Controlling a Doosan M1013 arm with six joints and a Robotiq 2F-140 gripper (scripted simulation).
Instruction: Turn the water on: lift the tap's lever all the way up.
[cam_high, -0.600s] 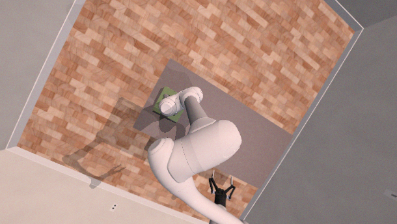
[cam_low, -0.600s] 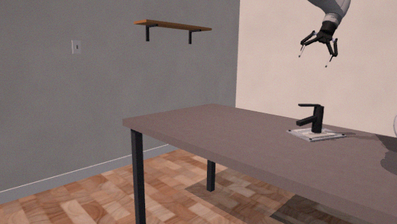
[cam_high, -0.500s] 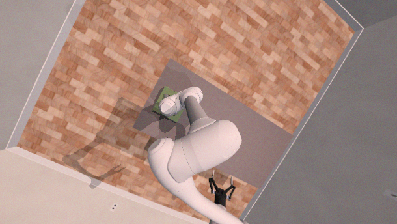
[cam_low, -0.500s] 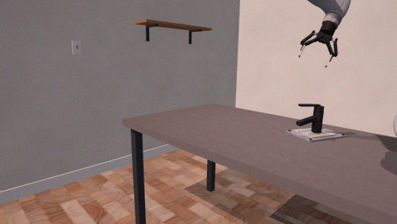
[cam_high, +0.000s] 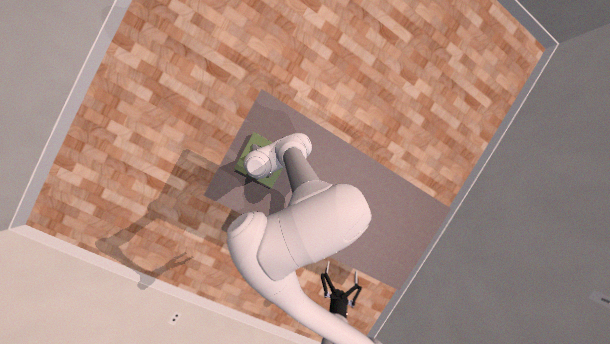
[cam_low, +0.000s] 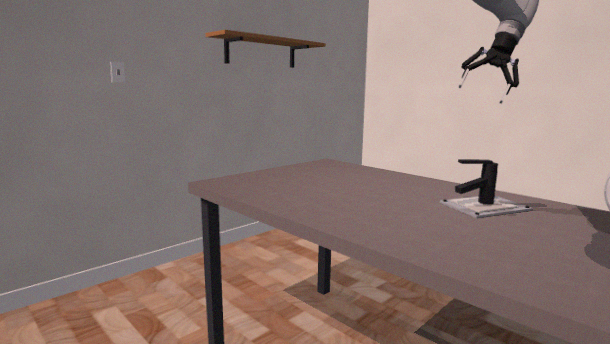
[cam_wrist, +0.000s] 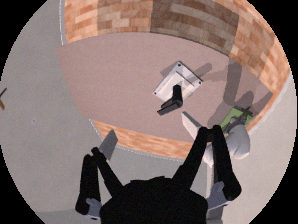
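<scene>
The lever lies 22 cm below my hand, 16 cm to the left of it and 3 cm behind it. The rest, counted from my hand: black tap: 28 cm below, 14 cm to the left, 5 cm behind.
</scene>
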